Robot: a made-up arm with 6 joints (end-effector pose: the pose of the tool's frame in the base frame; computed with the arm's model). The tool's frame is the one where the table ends. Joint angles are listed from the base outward.
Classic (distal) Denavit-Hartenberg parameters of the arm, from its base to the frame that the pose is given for. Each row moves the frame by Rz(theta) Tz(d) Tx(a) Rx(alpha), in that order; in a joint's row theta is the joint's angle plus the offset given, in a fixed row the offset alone. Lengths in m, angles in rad.
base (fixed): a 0, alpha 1.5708, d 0.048, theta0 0
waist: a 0.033, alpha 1.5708, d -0.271, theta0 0
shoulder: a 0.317, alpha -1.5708, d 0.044, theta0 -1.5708
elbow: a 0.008, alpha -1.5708, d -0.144, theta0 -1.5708
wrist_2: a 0.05, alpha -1.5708, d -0.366, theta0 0
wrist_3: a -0.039, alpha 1.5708, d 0.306, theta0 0
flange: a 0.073, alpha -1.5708, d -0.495, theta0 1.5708
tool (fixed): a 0, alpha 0, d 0.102, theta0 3.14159
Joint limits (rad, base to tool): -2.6..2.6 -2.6..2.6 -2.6..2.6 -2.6..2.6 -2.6..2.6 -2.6..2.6
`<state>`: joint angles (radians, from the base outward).
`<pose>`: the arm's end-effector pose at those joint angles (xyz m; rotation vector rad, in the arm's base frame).
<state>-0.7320 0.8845 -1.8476 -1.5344 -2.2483 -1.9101</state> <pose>0.1460 0.0452 0.0124 0.6537 -0.6518 -0.4061</pose>
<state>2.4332 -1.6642 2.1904 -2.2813 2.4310 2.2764</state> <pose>0.2745 0.0039 -0.3954 0.9581 0.6725 -0.5180</pose>
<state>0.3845 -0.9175 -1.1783 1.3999 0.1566 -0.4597</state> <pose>-0.6420 0.4328 0.7525 -1.4779 -0.0207 0.0197</pose>
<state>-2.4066 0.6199 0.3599 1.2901 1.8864 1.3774</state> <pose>-0.0321 0.2800 -0.2690 0.5091 -1.2578 -1.1858</pose>
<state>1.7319 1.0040 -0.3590 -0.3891 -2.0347 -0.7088</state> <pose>0.6154 0.5019 -0.0948 -1.7286 2.1809 -0.4525</pose>
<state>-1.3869 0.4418 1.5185 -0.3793 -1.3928 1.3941</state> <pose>-0.5954 1.1086 -0.3232 2.2932 0.0869 -0.0831</pose>
